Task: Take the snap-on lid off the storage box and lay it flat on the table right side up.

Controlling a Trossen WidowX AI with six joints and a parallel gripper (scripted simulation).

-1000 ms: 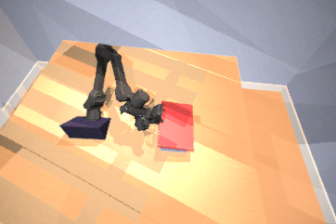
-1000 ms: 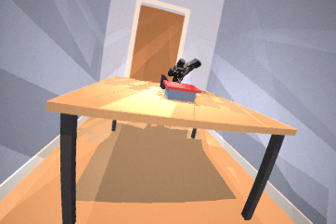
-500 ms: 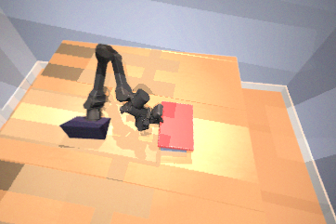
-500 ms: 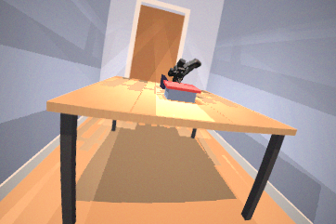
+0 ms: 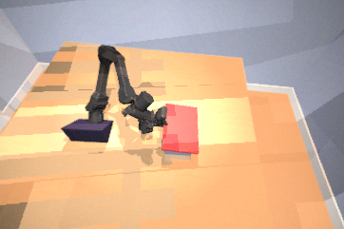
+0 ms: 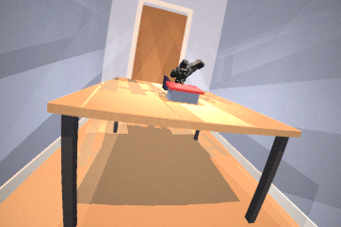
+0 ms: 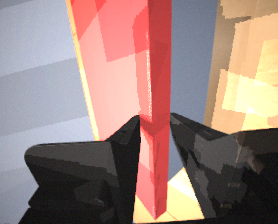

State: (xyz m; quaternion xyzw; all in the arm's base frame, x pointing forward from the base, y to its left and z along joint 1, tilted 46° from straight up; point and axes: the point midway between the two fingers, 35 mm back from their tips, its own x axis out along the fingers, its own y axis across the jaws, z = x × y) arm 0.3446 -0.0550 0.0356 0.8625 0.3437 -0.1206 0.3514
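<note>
Right now my gripper tip is 80 mm short of the lid. From my gripper tip the other things lie so: storage box: 70 mm ahead, 60 mm below.
</note>
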